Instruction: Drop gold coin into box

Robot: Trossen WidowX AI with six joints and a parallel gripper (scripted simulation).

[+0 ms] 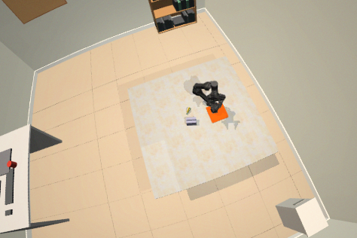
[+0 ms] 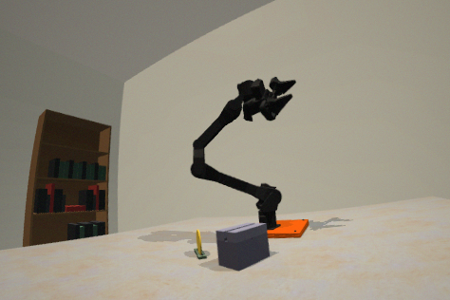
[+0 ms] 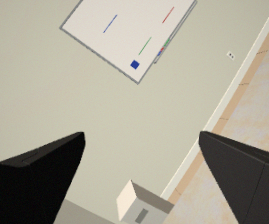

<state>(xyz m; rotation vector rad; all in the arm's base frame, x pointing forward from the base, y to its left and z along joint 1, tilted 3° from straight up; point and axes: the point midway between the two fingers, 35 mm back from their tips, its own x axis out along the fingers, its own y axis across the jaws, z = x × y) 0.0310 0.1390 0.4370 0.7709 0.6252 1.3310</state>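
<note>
Now: gripper tip 22 cm short of the thin gold coin, 24 cm to the left of it and 42 cm above it.
</note>
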